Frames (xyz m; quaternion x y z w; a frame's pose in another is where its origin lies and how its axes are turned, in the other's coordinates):
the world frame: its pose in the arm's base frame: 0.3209 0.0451 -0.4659 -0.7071 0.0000 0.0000 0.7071
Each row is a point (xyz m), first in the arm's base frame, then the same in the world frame.
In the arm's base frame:
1: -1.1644 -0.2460 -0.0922
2: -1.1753 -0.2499 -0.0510
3: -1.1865 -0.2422 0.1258
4: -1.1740 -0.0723 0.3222
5: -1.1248 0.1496 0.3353
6: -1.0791 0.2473 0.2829
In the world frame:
1: -1.4853 -0.3737 -0.2911
2: -1.4962 -0.4149 -0.2950
3: -1.5074 -0.5917 -0.2873
4: -1.4949 -0.7881 -0.1174
5: -1.4457 -0.8012 0.1045
6: -1.4000 -0.7488 0.2022

